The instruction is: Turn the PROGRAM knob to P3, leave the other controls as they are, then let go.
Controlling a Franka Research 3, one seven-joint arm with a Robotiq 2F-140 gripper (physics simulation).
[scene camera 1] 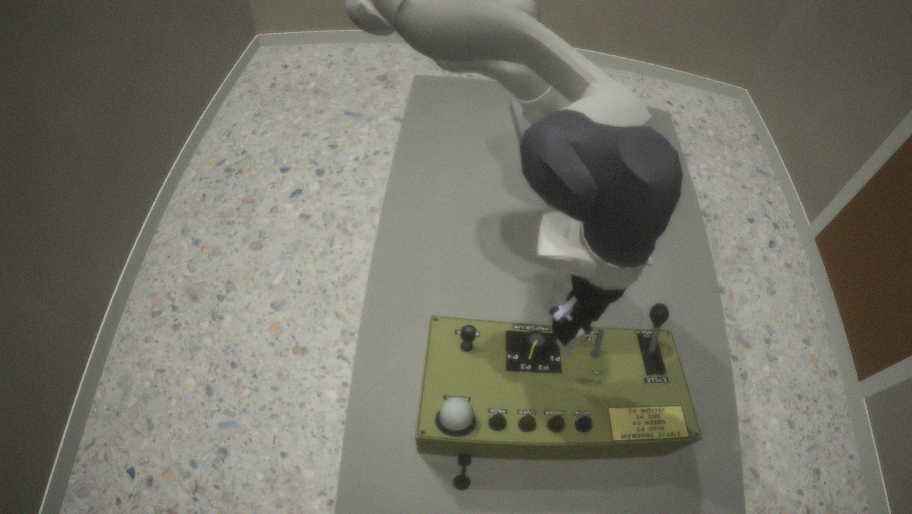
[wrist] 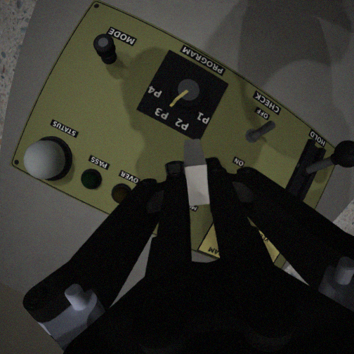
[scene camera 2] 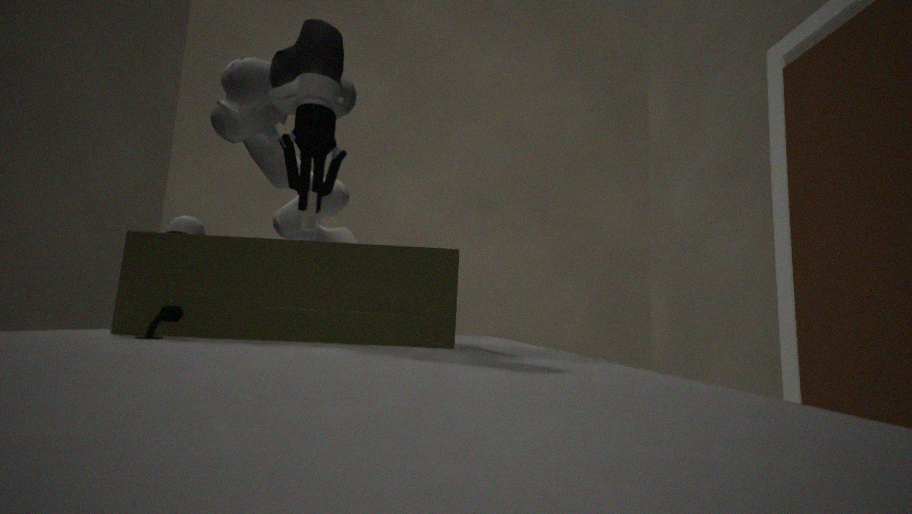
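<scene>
The PROGRAM knob (scene camera 1: pixel 537 340) (wrist: pixel 188 90) is a round grey knob on a black plate of the green panel (scene camera 1: pixel 472 383) (scene camera 2: pixel 287 293) (wrist: pixel 80 95). Its yellow pointer line (scene camera 1: pixel 532 349) (wrist: pixel 178 98) is directed at the P3 label (scene camera 1: pixel 524 366) (wrist: pixel 161 113). My gripper (scene camera 1: pixel 570 334) (scene camera 2: pixel 311 209) (wrist: pixel 192 153) is shut and stands above the panel, apart from the knob. A pale grey tip piece (scene camera 2: pixel 309 222) (wrist: pixel 197 182) shows between and past its fingertips. The knob does not show in scene camera 2.
The CHECK toggle (scene camera 1: pixel 597 343) (wrist: pixel 261 132) leans toward OFF. The black-balled lever (scene camera 1: pixel 655 328) (wrist: pixel 325 164) is at HOLD. The MODE control (scene camera 1: pixel 467 338) (wrist: pixel 105 47) and white STATUS dome (scene camera 1: pixel 456 415) (scene camera 2: pixel 185 224) (wrist: pixel 45 159) stand on the other side. A black lever (scene camera 1: pixel 462 475) (scene camera 2: pixel 167 314) stands at the panel's front.
</scene>
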